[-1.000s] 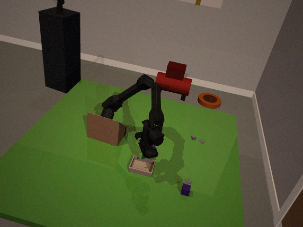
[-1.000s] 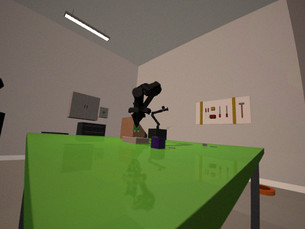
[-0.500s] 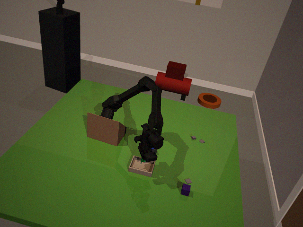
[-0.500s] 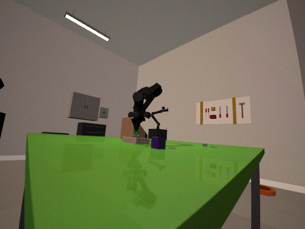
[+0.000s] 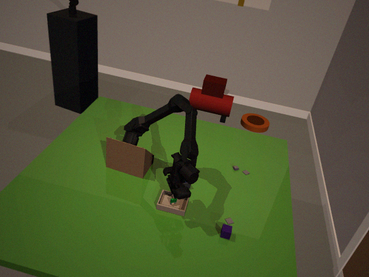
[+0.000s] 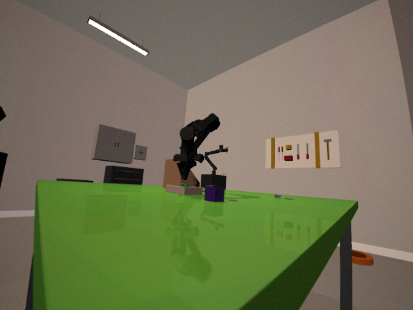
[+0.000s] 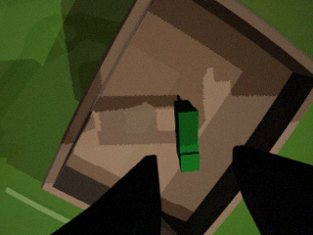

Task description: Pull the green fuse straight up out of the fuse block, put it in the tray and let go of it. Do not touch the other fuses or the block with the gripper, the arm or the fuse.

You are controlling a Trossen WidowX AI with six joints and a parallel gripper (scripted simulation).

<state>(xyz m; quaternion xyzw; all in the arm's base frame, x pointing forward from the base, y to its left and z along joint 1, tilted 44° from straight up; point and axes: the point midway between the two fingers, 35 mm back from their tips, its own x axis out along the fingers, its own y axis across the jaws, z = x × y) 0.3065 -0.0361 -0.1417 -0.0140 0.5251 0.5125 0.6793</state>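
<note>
My gripper tip is now 30 mm above the green fuse. The rest, counted from my gripper tip: beige tray (50 mm below).
</note>
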